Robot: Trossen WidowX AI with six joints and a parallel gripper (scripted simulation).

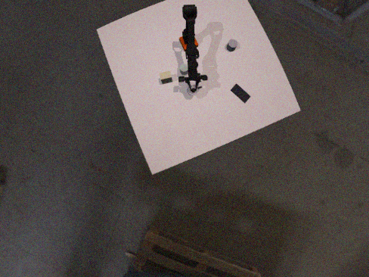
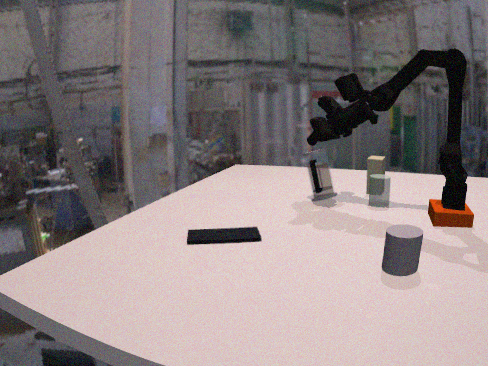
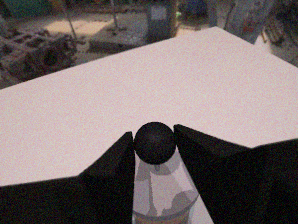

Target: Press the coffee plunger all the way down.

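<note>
The coffee press lies 80 mm below my gripper tip, 30 mm behind it and 20 mm to the left of it. Round my gripper tip: grey cylinder: 400 mm to the left, 330 mm behind, 130 mm below; then beige block: 170 mm behind, 160 mm to the right, 110 mm below.
</note>
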